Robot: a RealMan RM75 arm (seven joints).
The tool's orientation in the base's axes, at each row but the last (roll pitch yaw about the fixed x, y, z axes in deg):
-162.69 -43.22 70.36
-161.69 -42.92 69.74
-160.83 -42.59 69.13
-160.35 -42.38 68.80
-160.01 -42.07 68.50
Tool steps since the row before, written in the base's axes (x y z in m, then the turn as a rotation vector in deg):
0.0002 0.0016 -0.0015 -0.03 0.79 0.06
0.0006 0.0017 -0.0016 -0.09 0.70 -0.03
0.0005 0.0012 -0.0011 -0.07 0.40 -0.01
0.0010 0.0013 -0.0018 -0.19 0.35 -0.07
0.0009 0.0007 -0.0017 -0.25 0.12 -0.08
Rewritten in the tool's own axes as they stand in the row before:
0.0001 0.0003 0.0022 0.58 -0.14 0.53
0.0002 0.0007 0.0023 0.44 -0.17 0.53
0.0002 0.0006 0.0016 0.25 -0.12 0.30
-0.0001 0.0012 0.0021 0.14 -0.21 0.31
-0.0004 0.0012 0.0016 -0.04 -0.24 0.16

